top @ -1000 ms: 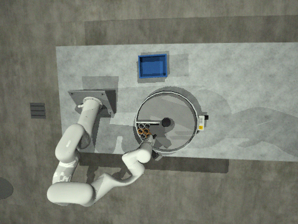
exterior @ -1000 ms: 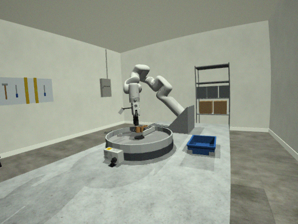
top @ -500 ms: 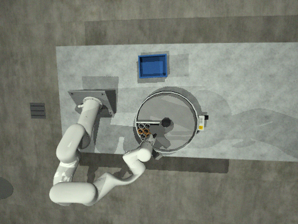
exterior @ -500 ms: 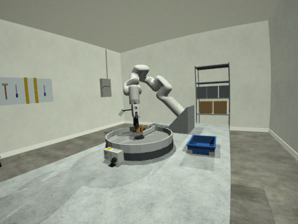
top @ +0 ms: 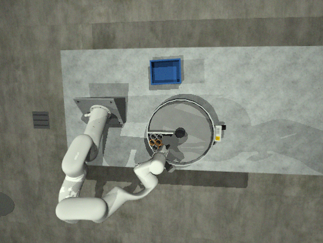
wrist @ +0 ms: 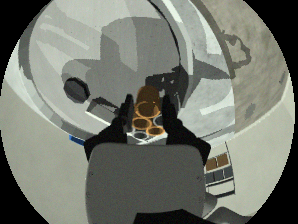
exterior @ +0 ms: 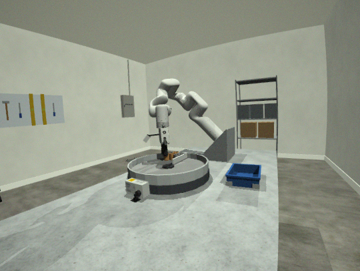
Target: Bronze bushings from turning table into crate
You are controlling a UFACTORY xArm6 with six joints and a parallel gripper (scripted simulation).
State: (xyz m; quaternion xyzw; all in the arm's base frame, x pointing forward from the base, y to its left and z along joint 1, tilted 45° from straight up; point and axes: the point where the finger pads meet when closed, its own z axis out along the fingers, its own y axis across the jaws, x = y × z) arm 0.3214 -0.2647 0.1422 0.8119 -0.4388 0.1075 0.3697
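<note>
My gripper is now 47 cm to the right of the blue crate, 8 cm short of it and 8 cm above it. Also, from my hand: round turning table 12 cm ahead, 9 cm to the left, 5 cm below.
</note>
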